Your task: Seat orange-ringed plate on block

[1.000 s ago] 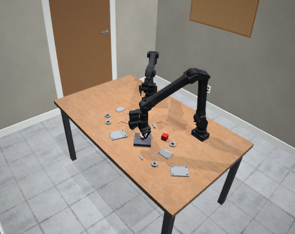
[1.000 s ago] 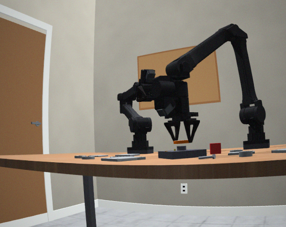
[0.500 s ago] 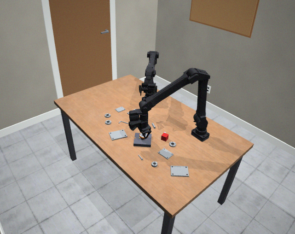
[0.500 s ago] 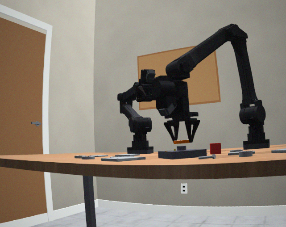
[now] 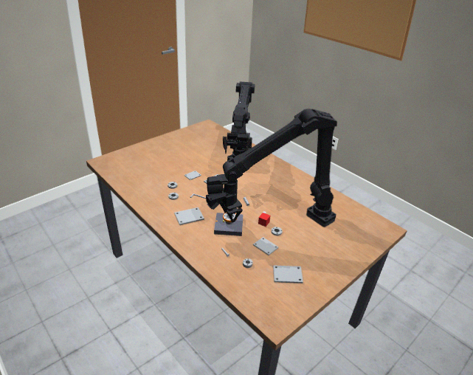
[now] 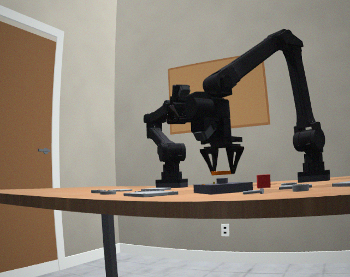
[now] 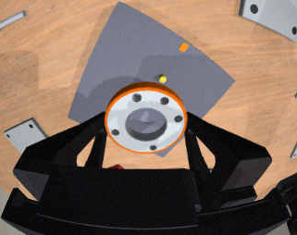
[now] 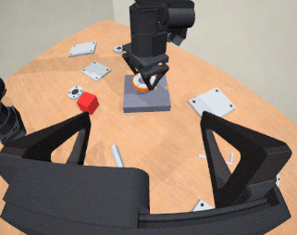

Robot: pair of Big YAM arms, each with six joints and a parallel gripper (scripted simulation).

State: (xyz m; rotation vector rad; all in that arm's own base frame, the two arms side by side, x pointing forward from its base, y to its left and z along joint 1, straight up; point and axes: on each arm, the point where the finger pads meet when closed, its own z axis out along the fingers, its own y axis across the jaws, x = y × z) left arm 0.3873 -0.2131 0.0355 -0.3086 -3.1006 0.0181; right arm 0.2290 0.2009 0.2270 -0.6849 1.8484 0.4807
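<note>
My left hand is 40 mm above the dark grey block, 20 mm to the left of it and 20 mm short of it. The rest, counted from my left hand: red cube 140 mm behind, 80 mm to the left, 40 mm below; then bolt 130 mm to the left, 120 mm ahead, 50 mm below.
</note>
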